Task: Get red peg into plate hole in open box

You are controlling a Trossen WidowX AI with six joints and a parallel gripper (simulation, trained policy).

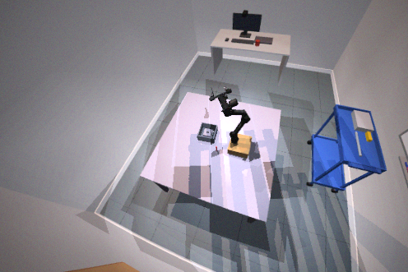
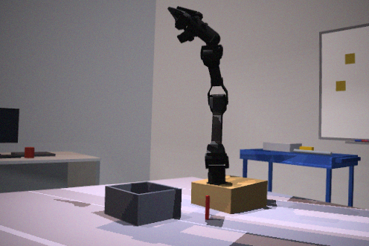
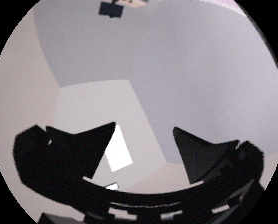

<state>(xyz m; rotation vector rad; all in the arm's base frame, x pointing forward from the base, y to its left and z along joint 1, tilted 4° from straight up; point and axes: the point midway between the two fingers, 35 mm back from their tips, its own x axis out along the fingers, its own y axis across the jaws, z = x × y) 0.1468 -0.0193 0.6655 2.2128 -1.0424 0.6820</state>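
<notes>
My gripper tip is 50 mm past the red peg, 180 mm to the right of it and 730 mm above it. From my gripper tip the other things lie so: plate 120 mm ahead, 30 mm to the left, 720 mm below; then grey box 120 mm ahead, 30 mm to the left, 740 mm below.
</notes>
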